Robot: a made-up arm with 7 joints. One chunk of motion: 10 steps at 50 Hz.
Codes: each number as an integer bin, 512 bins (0 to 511) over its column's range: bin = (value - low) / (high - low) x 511, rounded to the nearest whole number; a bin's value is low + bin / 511 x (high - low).
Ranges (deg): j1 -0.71..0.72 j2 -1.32..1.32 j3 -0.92..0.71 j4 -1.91..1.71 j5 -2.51..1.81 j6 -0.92..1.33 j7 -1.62..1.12
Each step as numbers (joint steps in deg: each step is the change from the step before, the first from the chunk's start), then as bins.
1 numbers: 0.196 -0.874 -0.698 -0.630 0.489 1.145 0.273
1 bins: 324 86 70 181 355 469 353
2 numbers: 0.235 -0.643 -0.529 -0.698 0.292 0.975 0.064
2 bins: 338 131 123 171 331 430 314
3 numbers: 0.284 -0.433 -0.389 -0.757 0.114 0.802 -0.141
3 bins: 355 172 166 163 310 391 276
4 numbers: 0.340 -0.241 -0.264 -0.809 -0.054 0.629 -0.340
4 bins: 375 209 206 155 291 352 239
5 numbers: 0.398 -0.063 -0.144 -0.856 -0.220 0.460 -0.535
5 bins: 396 243 243 149 271 313 202
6 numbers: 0.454 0.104 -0.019 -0.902 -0.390 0.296 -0.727
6 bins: 416 276 282 142 251 276 167
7 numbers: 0.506 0.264 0.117 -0.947 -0.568 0.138 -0.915
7 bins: 435 307 325 136 230 240 131
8 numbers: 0.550 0.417 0.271 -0.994 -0.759 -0.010 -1.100
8 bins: 450 336 373 129 207 207 97
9 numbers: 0.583 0.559 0.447 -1.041 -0.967 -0.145 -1.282
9 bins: 462 364 429 123 183 176 63
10 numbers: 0.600 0.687 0.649 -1.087 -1.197 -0.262 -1.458
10 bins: 468 388 492 116 155 149 30
